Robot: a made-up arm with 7 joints.
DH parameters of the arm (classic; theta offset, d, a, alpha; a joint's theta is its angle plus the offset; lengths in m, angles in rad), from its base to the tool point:
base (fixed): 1.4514 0 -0.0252 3.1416
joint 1: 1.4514 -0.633 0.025 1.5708
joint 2: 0 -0.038 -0.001 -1.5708
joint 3: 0 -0.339 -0.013 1.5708
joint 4: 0 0.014 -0.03 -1.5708
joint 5: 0 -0.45 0.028 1.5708
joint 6: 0 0.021 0.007 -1.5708
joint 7: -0.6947 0 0.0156 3.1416
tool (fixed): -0.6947 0.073 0 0
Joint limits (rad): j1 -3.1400..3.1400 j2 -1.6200..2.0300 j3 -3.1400..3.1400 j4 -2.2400..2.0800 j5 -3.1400..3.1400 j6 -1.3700..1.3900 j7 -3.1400..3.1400
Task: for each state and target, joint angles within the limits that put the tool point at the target. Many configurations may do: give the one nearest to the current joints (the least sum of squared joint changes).
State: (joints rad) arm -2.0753 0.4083 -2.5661 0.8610 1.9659 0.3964 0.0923
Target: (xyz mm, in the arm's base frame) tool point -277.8 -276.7 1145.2
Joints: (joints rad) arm -2.0144 0.3271 -2.3454 1.4151 1.8761 0.4307 0.0799
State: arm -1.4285 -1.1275 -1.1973 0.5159 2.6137 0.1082 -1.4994
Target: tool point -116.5 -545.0 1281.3
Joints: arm -1.4333 -0.7911 -1.1528 0.3069 2.6388 0.1433 -1.4932
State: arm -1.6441 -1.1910 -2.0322 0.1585 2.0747 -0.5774 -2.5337
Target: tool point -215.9 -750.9 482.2
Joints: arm -1.5123 -1.5690 -2.0972 0.5676 2.0774 -0.6861 -2.5228
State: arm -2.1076 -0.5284 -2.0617 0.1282 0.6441 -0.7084 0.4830
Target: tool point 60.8 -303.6 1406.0
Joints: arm -2.1591 -0.2216 -2.0259 0.4231 0.6693 -0.8605 0.4699
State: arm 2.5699 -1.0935 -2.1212 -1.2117 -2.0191 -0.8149 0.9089
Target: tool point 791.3 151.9 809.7
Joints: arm 3.1400 -1.4887 -2.2349 -0.2398 -2.0522 -0.7950 0.9223
